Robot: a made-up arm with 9 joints. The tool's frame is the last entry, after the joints.
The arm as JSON. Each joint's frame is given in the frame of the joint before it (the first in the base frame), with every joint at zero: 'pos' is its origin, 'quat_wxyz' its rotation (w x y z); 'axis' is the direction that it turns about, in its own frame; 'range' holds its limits. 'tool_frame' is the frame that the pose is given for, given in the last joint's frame.
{
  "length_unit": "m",
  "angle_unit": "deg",
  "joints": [
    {
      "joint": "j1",
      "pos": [
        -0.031,
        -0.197,
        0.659
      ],
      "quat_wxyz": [
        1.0,
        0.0,
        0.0,
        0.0
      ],
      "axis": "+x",
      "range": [
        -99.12,
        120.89
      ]
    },
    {
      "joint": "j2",
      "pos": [
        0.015,
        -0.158,
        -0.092
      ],
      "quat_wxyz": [
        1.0,
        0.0,
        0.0,
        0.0
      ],
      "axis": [
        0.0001,
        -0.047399,
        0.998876
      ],
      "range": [
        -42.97,
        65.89
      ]
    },
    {
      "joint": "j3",
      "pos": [
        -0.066,
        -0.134,
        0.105
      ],
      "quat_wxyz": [
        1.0,
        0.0,
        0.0,
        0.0
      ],
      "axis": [
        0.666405,
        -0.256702,
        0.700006
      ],
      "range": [
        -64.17,
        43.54
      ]
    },
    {
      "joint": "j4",
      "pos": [
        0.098,
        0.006,
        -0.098
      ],
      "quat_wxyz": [
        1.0,
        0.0,
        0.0,
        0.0
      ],
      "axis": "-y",
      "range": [
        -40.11,
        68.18
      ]
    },
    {
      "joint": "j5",
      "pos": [
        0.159,
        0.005,
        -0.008
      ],
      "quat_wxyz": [
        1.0,
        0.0,
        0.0,
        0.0
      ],
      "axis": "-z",
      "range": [
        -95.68,
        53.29
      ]
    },
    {
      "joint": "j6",
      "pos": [
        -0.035,
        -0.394,
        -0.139
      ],
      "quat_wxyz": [
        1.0,
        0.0,
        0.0,
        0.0
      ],
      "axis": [
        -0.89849,
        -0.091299,
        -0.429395
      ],
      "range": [
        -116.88,
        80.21
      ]
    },
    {
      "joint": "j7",
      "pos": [
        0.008,
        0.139,
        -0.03
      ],
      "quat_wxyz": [
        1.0,
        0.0,
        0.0,
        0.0
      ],
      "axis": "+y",
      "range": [
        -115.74,
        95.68
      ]
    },
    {
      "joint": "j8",
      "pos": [
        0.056,
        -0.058,
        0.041
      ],
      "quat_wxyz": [
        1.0,
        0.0,
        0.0,
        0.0
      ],
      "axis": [
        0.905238,
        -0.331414,
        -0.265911
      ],
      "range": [
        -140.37,
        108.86
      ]
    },
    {
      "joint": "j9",
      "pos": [
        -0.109,
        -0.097,
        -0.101
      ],
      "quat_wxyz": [
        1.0,
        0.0,
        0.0,
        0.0
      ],
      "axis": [
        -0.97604,
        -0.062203,
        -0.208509
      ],
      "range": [
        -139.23,
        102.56
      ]
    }
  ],
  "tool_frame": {
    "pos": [
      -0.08,
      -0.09,
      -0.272
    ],
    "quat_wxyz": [
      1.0,
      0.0,
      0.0,
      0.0
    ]
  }
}
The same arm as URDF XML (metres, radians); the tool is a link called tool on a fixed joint. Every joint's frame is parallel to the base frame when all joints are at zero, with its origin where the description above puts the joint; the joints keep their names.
<robot name="arm">
  <joint name="tool_fixed" type="fixed">
    <parent link="link9"/>
    <child link="tool"/>
    <origin xyz="-0.0800 -0.0900 -0.2720"/>
  </joint>
  <joint name="j9" type="revolute">
    <parent link="link8"/>
    <child link="link9"/>
    <origin xyz="-0.1090 -0.0970 -0.1010"/>
    <axis xyz="-0.97604 -0.062203 -0.208509"/>
    <limit lower="-2.4300" upper="1.7900"/>
  </joint>
  <joint name="j8" type="revolute">
    <parent link="link7"/>
    <child link="link8"/>
    <origin xyz="0.0560 -0.0580 0.0410"/>
    <axis xyz="0.905238 -0.331414 -0.265911"/>
    <limit lower="-2.4499" upper="1.9000"/>
  </joint>
  <joint name="j7" type="revolute">
    <parent link="link6"/>
    <child link="link7"/>
    <origin xyz="0.0080 0.1390 -0.0300"/>
    <axis xyz="0 1 0"/>
    <limit lower="-2.0200" upper="1.6699"/>
  </joint>
  <joint name="j6" type="revolute">
    <parent link="link5"/>
    <child link="link6"/>
    <origin xyz="-0.0350 -0.3940 -0.1390"/>
    <axis xyz="-0.89849 -0.091299 -0.429395"/>
    <limit lower="-2.0399" upper="1.3999"/>
  </joint>
  <joint name="j5" type="revolute">
    <parent link="link4"/>
    <child link="link5"/>
    <origin xyz="0.1590 0.0050 -0.0080"/>
    <axis xyz="0 0 -1"/>
    <limit lower="-1.6699" upper="0.9301"/>
  </joint>
  <joint name="j4" type="revolute">
    <parent link="link3"/>
    <child link="link4"/>
    <origin xyz="0.0980 0.0060 -0.0980"/>
    <axis xyz="0 -1 0"/>
    <limit lower="-0.7001" upper="1.1900"/>
  </joint>
  <joint name="j3" type="revolute">
    <parent link="link2"/>
    <child link="link3"/>
    <origin xyz="-0.0660 -0.1340 0.1050"/>
    <axis xyz="0.666405 -0.256702 0.700006"/>
    <limit lower="-1.1200" upper="0.7599"/>
  </joint>
  <joint name="j2" type="revolute">
    <parent link="link1"/>
    <child link="link2"/>
    <origin xyz="0.0150 -0.1580 -0.0920"/>
    <axis xyz="0.0001 -0.047399 0.998876"/>
    <limit lower="-0.7500" upper="1.1500"/>
  </joint>
  <joint name="j1" type="revolute">
    <parent link="base_link"/>
    <child link="link1"/>
    <origin xyz="-0.0310 -0.1970 0.6590"/>
    <axis xyz="1 0 0"/>
    <limit lower="-1.7300" upper="2.1099"/>
  </joint>
  <link name="base_link"/>
  <link name="link1"/>
  <link name="link2"/>
  <link name="link3"/>
  <link name="link4"/>
  <link name="link5"/>
  <link name="link6"/>
  <link name="link7"/>
  <link name="link8"/>
  <link name="link9"/>
  <link name="tool"/>
</robot>

